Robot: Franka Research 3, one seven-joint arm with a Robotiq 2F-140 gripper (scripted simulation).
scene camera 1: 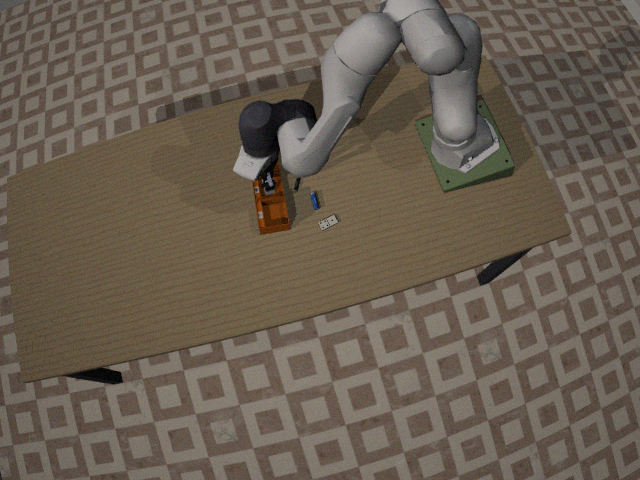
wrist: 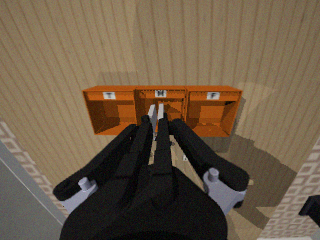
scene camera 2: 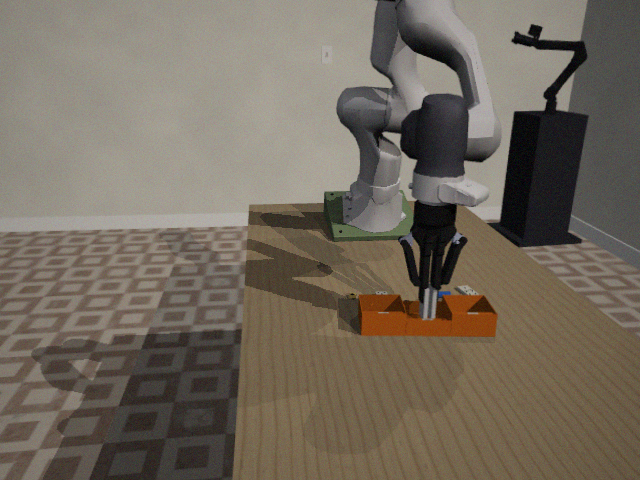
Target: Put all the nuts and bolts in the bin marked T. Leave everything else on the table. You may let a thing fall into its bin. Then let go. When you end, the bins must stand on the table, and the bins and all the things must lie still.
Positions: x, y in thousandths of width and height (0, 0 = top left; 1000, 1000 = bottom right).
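Scene camera 1 and the other views show an orange bin: the orange bin is in scene camera 1 (429, 439), in scene camera 2 (588, 659) and in the wrist view (661, 460).
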